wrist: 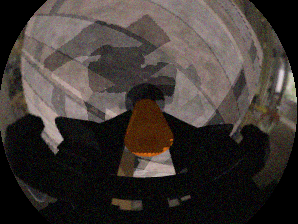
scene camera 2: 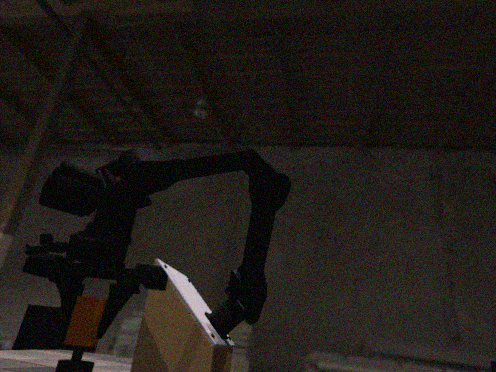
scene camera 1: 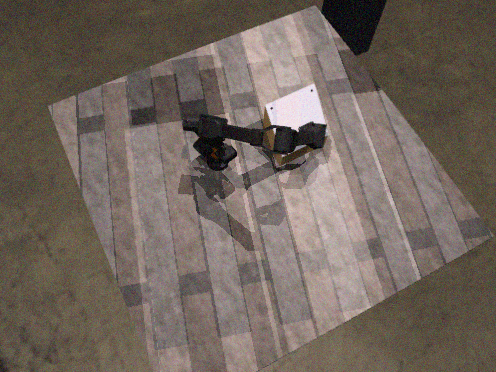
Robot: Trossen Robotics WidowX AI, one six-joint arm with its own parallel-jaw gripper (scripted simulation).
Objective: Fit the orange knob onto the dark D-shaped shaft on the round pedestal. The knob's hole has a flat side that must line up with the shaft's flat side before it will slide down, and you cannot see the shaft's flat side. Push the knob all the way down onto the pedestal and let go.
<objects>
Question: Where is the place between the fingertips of my gripper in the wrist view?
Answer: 146, 114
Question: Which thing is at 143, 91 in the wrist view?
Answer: A dark pedestal.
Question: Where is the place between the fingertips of my gripper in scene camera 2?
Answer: At 81, 337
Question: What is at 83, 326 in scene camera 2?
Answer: An orange knob.
</objects>
